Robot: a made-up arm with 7 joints. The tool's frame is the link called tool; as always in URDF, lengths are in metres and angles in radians. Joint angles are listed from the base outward.
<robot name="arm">
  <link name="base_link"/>
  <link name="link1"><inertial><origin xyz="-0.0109 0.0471 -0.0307"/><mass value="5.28"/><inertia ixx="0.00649" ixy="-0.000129" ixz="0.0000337" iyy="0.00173" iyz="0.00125" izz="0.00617"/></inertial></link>
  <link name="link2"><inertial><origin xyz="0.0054 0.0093 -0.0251"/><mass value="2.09"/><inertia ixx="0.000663" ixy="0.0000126" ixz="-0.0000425" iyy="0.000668" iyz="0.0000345" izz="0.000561"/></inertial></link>
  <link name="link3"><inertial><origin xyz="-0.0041 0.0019 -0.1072"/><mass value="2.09"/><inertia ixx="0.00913" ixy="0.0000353" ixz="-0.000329" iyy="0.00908" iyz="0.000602" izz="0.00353"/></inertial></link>
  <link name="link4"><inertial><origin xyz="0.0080 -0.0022 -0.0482"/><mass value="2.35"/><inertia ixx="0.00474" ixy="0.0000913" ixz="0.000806" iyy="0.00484" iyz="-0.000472" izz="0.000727"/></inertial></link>
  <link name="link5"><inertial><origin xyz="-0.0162 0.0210 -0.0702"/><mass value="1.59"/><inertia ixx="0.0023" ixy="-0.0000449" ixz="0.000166" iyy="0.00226" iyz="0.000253" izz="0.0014"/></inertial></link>
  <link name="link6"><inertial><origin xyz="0.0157 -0.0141 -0.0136"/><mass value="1.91"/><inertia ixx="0.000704" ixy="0" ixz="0" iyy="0.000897" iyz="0" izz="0.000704"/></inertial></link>
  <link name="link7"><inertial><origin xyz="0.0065 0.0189 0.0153"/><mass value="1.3"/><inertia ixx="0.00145" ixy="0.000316" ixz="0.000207" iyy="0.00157" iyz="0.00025" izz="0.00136"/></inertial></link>
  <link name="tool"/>
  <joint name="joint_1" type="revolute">
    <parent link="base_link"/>
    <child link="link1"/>
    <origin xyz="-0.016 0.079 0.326"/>
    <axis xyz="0 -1 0"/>
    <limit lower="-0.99" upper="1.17"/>
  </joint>
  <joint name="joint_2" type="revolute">
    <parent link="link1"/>
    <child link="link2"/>
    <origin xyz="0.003 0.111 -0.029"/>
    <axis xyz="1 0 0"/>
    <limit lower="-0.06" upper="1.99"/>
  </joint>
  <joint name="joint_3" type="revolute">
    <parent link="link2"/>
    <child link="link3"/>
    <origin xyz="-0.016 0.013 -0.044"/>
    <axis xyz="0 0 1"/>
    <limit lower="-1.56" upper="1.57"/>
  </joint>
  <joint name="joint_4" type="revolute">
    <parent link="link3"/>
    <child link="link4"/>
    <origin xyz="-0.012 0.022 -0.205"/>
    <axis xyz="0 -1 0"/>
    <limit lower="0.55" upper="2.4"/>
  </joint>
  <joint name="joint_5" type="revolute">
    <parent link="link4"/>
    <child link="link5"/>
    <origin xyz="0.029 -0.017 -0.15"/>
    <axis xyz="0 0 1"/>
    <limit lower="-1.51" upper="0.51"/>
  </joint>
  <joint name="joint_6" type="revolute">
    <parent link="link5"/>
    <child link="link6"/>
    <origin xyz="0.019 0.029 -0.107"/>
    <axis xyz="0 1 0"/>
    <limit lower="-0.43" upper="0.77"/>
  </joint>
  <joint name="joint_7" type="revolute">
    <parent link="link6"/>
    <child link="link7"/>
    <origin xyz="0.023 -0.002 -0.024"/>
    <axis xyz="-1 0 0"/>
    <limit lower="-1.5" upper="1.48"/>
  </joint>
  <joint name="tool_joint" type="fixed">
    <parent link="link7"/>
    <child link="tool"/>
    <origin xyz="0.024 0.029 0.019" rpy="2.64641 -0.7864 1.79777"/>
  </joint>
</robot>
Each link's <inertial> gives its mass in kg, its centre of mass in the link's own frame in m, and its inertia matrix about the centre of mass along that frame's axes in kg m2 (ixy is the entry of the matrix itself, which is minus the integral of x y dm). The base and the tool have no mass. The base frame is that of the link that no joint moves.
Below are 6 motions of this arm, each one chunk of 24 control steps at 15 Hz.
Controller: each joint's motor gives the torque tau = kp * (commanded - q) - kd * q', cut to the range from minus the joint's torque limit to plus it. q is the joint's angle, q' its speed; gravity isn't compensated. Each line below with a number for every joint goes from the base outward.
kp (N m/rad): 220 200 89 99 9.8 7.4 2.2
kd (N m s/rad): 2.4 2 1.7 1.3 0.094 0.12 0.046
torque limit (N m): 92 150 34 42 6.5 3.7 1.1
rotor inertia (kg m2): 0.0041 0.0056 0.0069 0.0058 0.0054 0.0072 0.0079
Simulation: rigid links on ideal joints. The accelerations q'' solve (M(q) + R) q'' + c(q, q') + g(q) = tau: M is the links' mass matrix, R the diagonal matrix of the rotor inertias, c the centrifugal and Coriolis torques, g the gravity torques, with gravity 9.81 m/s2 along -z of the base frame. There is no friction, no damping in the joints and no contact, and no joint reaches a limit. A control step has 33 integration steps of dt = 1/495 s. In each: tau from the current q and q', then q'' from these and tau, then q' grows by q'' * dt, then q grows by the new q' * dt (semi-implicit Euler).
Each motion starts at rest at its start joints. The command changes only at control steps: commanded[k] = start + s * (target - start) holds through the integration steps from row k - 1 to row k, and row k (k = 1, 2, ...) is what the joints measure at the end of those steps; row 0 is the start. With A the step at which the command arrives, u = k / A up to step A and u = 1 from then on. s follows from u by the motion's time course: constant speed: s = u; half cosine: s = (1 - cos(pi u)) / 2; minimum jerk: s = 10 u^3 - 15 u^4 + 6 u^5; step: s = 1 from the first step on.
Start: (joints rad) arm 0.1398 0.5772 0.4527 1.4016 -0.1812 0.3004 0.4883
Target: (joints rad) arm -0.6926 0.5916 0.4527 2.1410 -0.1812 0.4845 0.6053
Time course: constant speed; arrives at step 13
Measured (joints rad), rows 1 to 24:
1: 0.0585 0.5428 0.4447 1.4305 -0.1465 0.3472 0.5108
2: -0.0610 0.4847 0.3991 1.4151 -0.1191 0.3833 0.5291
3: -0.1406 0.4493 0.3378 1.3814 -0.0767 0.4949 0.5618
4: -0.2036 0.4443 0.3173 1.4287 -0.0222 0.6083 0.6571
5: -0.2518 0.4771 0.3466 1.5306 -0.0433 0.5608 0.7560
6: -0.2760 0.5272 0.3998 1.6443 -0.1185 0.4646 0.7525
7: -0.3136 0.5564 0.4328 1.7629 -0.1566 0.4307 0.6342
8: -0.3866 0.5454 0.4189 1.8412 -0.1866 0.4123 0.4885
9: -0.4645 0.5213 0.3662 1.8492 -0.2071 0.4354 0.4194
10: -0.5324 0.5120 0.3288 1.8393 -0.1608 0.5411 0.4911
11: -0.5969 0.5145 0.3424 1.8746 -0.0672 0.6335 0.6766
12: -0.6520 0.5292 0.3795 1.9510 -0.0314 0.6349 0.8478
13: -0.6974 0.5498 0.3957 2.0446 -0.1002 0.5882 0.8732
14: -0.6792 0.5508 0.3817 2.0915 -0.2296 0.4970 0.7264
15: -0.6649 0.5552 0.3687 2.0821 -0.2497 0.4574 0.5244
16: -0.6854 0.5483 0.3778 2.0474 -0.1665 0.5290 0.4398
17: -0.6870 0.5337 0.3823 2.0060 -0.0856 0.6074 0.5316
18: -0.6848 0.5348 0.3727 1.9890 -0.0598 0.6321 0.7237
19: -0.6864 0.5384 0.3662 2.0074 -0.0968 0.6120 0.8673
20: -0.6823 0.5425 0.3678 2.0371 -0.1468 0.5651 0.8509
21: -0.6776 0.5493 0.3760 2.0542 -0.1704 0.5293 0.7024
22: -0.6786 0.5489 0.3838 2.0529 -0.1649 0.5314 0.5501
23: -0.6819 0.5432 0.3812 2.0376 -0.1440 0.5545 0.5046
24: -0.6840 0.5398 0.3728 2.0208 -0.1258 0.5768 0.5833

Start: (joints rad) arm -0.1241 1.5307 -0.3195 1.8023 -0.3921 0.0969 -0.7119
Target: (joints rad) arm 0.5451 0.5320 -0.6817 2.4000 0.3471 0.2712 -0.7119
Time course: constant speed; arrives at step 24
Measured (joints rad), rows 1 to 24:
1: -0.0979 1.4181 -0.3592 1.7904 -0.3951 0.1249 -0.7263
2: -0.1084 1.3290 -0.4764 1.7793 -0.3511 0.1941 -0.7846
3: -0.1099 1.3021 -0.5573 1.7842 -0.4649 0.1921 -0.8812
4: -0.0692 1.2709 -0.5530 1.8224 -0.5045 0.1463 -0.9832
5: -0.0118 1.2358 -0.5067 1.8792 -0.3041 0.1686 -0.9999
6: 0.0349 1.2106 -0.4663 1.9137 -0.1558 0.1937 -0.8759
7: 0.0577 1.1806 -0.4765 1.9185 -0.1738 0.1775 -0.7033
8: 0.0660 1.1267 -0.5351 1.9240 -0.1890 0.1921 -0.6474
9: 0.0777 1.0731 -0.5911 1.9385 -0.1647 0.2202 -0.7531
10: 0.1062 1.0399 -0.6048 1.9624 -0.1404 0.2234 -0.9164
11: 0.1483 1.0108 -0.5855 1.9953 -0.0869 0.2196 -0.9941
12: 0.1858 0.9733 -0.5721 2.0317 -0.0055 0.2225 -0.9226
13: 0.2090 0.9330 -0.5876 2.0605 0.0342 0.2189 -0.7726
14: 0.2269 0.8919 -0.6200 2.0774 0.0386 0.2230 -0.6845
15: 0.2501 0.8512 -0.6438 2.0922 0.0743 0.2443 -0.7254
16: 0.2801 0.8140 -0.6495 2.1137 0.1373 0.2586 -0.8282
17: 0.3119 0.7773 -0.6502 2.1436 0.1779 0.2563 -0.8806
18: 0.3398 0.7377 -0.6606 2.1799 0.1936 0.2501 -0.8456
19: 0.3649 0.6970 -0.6779 2.2146 0.2148 0.2479 -0.7776
20: 0.3919 0.6584 -0.6902 2.2409 0.2553 0.2516 -0.7430
21: 0.4204 0.6204 -0.6980 2.2618 0.3057 0.2606 -0.7542
22: 0.4472 0.5810 -0.7098 2.2857 0.3451 0.2692 -0.7796
23: 0.4734 0.5408 -0.7252 2.3164 0.3675 0.2734 -0.7916
24: 0.5020 0.5010 -0.7365 2.3519 0.3881 0.2729 -0.7873

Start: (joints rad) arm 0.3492 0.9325 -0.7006 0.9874 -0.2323 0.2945 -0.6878
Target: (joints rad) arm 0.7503 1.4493 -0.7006 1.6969 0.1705 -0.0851 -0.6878
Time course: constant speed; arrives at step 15
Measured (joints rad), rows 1 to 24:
1: 0.3422 0.9195 -0.7412 0.9788 -0.1890 0.3172 -0.7025
2: 0.3185 0.9175 -0.8185 1.0079 -0.1966 0.3486 -0.7454
3: 0.3157 0.9393 -0.8787 1.0744 -0.3069 0.2826 -0.8295
4: 0.3510 0.9697 -0.8895 1.1467 -0.3313 0.1929 -0.9297
5: 0.4082 1.0092 -0.8528 1.2047 -0.2101 0.1888 -0.9613
6: 0.4647 1.0673 -0.7977 1.2424 -0.0894 0.2074 -0.8784
7: 0.4981 1.1384 -0.7606 1.2730 -0.0289 0.1712 -0.7339
8: 0.5159 1.1877 -0.7611 1.3078 0.0059 0.1161 -0.6400
9: 0.5313 1.1988 -0.7909 1.3594 0.0106 0.1006 -0.6627
10: 0.5444 1.2016 -0.8337 1.4327 -0.0296 0.0937 -0.7723
11: 0.5592 1.2250 -0.8667 1.5074 -0.0813 0.0449 -0.8933
12: 0.5848 1.2704 -0.8710 1.5584 -0.0695 -0.0106 -0.9559
13: 0.6241 1.3220 -0.8458 1.5836 0.0228 -0.0214 -0.9274
14: 0.6671 1.3710 -0.8100 1.6109 0.1345 -0.0158 -0.8301
15: 0.7030 1.4157 -0.7879 1.6631 0.1909 -0.0521 -0.7276
16: 0.7122 1.4132 -0.7655 1.6975 0.1233 -0.1194 -0.6847
17: 0.7008 1.3878 -0.7908 1.7056 0.0725 -0.1066 -0.7248
18: 0.6761 1.3756 -0.8447 1.6876 0.0706 -0.0571 -0.8180
19: 0.6621 1.3745 -0.8775 1.6560 0.0601 -0.0427 -0.9067
20: 0.6657 1.3816 -0.8726 1.6473 0.0715 -0.0426 -0.9383
21: 0.6819 1.3881 -0.8399 1.6641 0.1020 -0.0534 -0.8929
22: 0.6967 1.3924 -0.8062 1.6842 0.1168 -0.0748 -0.8017
23: 0.6989 1.3969 -0.7968 1.6908 0.1094 -0.0891 -0.7310
24: 0.6908 1.3941 -0.8123 1.6805 0.0983 -0.0822 -0.7312

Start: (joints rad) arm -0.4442 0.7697 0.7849 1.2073 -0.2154 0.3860 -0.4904
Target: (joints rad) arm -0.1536 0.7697 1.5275 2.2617 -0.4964 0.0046 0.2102
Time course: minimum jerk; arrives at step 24
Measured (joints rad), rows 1 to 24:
1: -0.4131 0.7266 0.7604 1.1771 -0.2224 0.3892 -0.4975
2: -0.4269 0.6631 0.6870 1.1221 -0.2194 0.4379 -0.5248
3: -0.4481 0.6031 0.6511 1.0726 -0.2851 0.4807 -0.5845
4: -0.4545 0.5795 0.6611 1.0674 -0.2742 0.4779 -0.6676
5: -0.4374 0.6058 0.7079 1.1136 -0.2310 0.4581 -0.6954
6: -0.4029 0.6630 0.7739 1.2007 -0.2373 0.4367 -0.6067
7: -0.3763 0.7121 0.8379 1.3157 -0.2727 0.3815 -0.4372
8: -0.3621 0.7217 0.8925 1.4213 -0.3137 0.2938 -0.2925
9: -0.3509 0.6952 0.9305 1.4807 -0.3444 0.2368 -0.2595
10: -0.3383 0.6589 0.9629 1.5004 -0.3560 0.2430 -0.3227
11: -0.3205 0.6339 1.0112 1.5298 -0.3549 0.2661 -0.3844
12: -0.2948 0.6348 1.0815 1.6066 -0.3551 0.2448 -0.3599
13: -0.2633 0.6683 1.1649 1.7287 -0.3696 0.1832 -0.2375
14: -0.2361 0.7110 1.2505 1.8740 -0.4019 0.1184 -0.0739
15: -0.2153 0.7224 1.3226 2.0094 -0.4439 0.0467 0.0438
16: -0.1963 0.7008 1.3693 2.0937 -0.4828 -0.0329 0.0507
17: -0.1802 0.6879 1.4033 2.1185 -0.5018 -0.0630 -0.0268
18: -0.1666 0.6927 1.4379 2.1292 -0.4896 -0.0270 -0.0816
19: -0.1542 0.6955 1.4749 2.1680 -0.4715 -0.0086 -0.0400
20: -0.1442 0.6986 1.5059 2.2291 -0.4772 -0.0539 0.0647
21: -0.1400 0.7088 1.5200 2.2823 -0.5078 -0.1036 0.1424
22: -0.1396 0.7140 1.5212 2.3047 -0.5408 -0.1132 0.1449
23: -0.1386 0.7088 1.5214 2.2927 -0.5401 -0.1011 0.0939
24: -0.1375 0.7026 1.5231 2.2641 -0.5072 -0.0837 0.0442

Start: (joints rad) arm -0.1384 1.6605 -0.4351 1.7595 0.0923 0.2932 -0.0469
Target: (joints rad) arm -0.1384 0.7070 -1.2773 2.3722 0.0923 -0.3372 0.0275
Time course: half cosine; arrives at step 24
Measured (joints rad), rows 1 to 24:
1: -0.1440 1.5932 -0.4652 1.7453 0.0767 0.3135 -0.0442
2: -0.1803 1.5388 -0.5694 1.7275 0.0856 0.3596 -0.0301
3: -0.2067 1.5146 -0.6571 1.7160 0.0290 0.3813 -0.0070
4: -0.1981 1.4894 -0.6705 1.7363 0.0071 0.3483 -0.0093
5: -0.1704 1.4687 -0.6379 1.7864 0.0693 0.2929 -0.0267
6: -0.1486 1.4471 -0.6153 1.8252 0.1064 0.2395 -0.0266
7: -0.1478 1.4050 -0.6476 1.8396 0.1035 0.2084 -0.0097
8: -0.1629 1.3376 -0.7304 1.8421 0.1138 0.2117 0.0113
9: -0.1788 1.2698 -0.8207 1.8503 0.1297 0.2184 0.0351
10: -0.1810 1.2172 -0.8800 1.8809 0.1312 0.1895 0.0575
11: -0.1654 1.1675 -0.9028 1.9309 0.1325 0.1213 0.0643
12: -0.1468 1.1117 -0.9179 1.9835 0.1506 0.0480 0.0531
13: -0.1430 1.0550 -0.9589 2.0218 0.1667 -0.0062 0.0369
14: -0.1517 0.9983 -1.0264 2.0403 0.1724 -0.0376 0.0267
15: -0.1583 0.9425 -1.0920 2.0550 0.1927 -0.0555 0.0269
16: -0.1548 0.8927 -1.1346 2.0841 0.2218 -0.0869 0.0386
17: -0.1448 0.8476 -1.1591 2.1263 0.2277 -0.1446 0.0536
18: -0.1389 0.8048 -1.1857 2.1694 0.2097 -0.2055 0.0563
19: -0.1413 0.7672 -1.2228 2.2008 0.1941 -0.2465 0.0390
20: -0.1442 0.7379 -1.2568 2.2154 0.2013 -0.2695 0.0104
21: -0.1422 0.7163 -1.2762 2.2213 0.2295 -0.2853 -0.0078
22: -0.1393 0.7010 -1.2860 2.2290 0.2499 -0.2999 -0.0008
23: -0.1391 0.6917 -1.2941 2.2402 0.2403 -0.3125 0.0213
24: -0.1400 0.6894 -1.2985 2.2493 0.2168 -0.3183 0.0335

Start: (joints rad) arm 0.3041 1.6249 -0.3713 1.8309 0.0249 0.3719 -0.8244
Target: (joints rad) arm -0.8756 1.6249 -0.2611 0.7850 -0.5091 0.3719 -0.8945
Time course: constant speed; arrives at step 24
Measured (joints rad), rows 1 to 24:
1: 0.2432 1.5749 -0.3885 1.7998 -0.0269 0.3478 -0.8282
2: 0.1514 1.5304 -0.4930 1.7224 -0.1076 0.3786 -0.8744
3: 0.0699 1.5096 -0.5761 1.6291 -0.1995 0.4462 -0.9856
4: 0.0193 1.5066 -0.5834 1.5775 -0.2275 0.4410 -1.1192
5: -0.0059 1.5220 -0.5284 1.5718 -0.2071 0.3961 -1.1637
6: -0.0271 1.5430 -0.4550 1.5644 -0.1901 0.3740 -1.0596
7: -0.0644 1.5581 -0.4149 1.5229 -0.1839 0.3749 -0.8828
8: -0.1177 1.5507 -0.4188 1.4559 -0.2008 0.3960 -0.7730
9: -0.1800 1.5285 -0.4493 1.3944 -0.2418 0.4250 -0.8060
10: -0.2414 1.5091 -0.4794 1.3567 -0.3122 0.4221 -0.9433
11: -0.2932 1.5009 -0.4876 1.3365 -0.3767 0.3877 -1.0778
12: -0.3349 1.5043 -0.4702 1.3107 -0.3865 0.3671 -1.1112
13: -0.3719 1.5167 -0.4373 1.2646 -0.3663 0.3811 -1.0289
14: -0.4112 1.5323 -0.4061 1.2081 -0.3593 0.4037 -0.9065
15: -0.4553 1.5401 -0.3871 1.1604 -0.3708 0.4098 -0.8355
16: -0.5039 1.5353 -0.3821 1.1292 -0.4002 0.4011 -0.8490
17: -0.5558 1.5231 -0.3882 1.1043 -0.4469 0.3869 -0.9131
18: -0.6084 1.5112 -0.3967 1.0709 -0.4904 0.3763 -0.9708
19: -0.6582 1.5061 -0.3973 1.0265 -0.5149 0.3760 -0.9862
20: -0.7036 1.5115 -0.3848 0.9802 -0.5269 0.3819 -0.9607
21: -0.7455 1.5249 -0.3622 0.9399 -0.5323 0.3847 -0.9188
22: -0.7874 1.5391 -0.3379 0.9048 -0.5345 0.3828 -0.8836
23: -0.8321 1.5479 -0.3204 0.8694 -0.5450 0.3806 -0.8655
24: -0.8804 1.5485 -0.3132 0.8312 -0.5696 0.3793 -0.8649

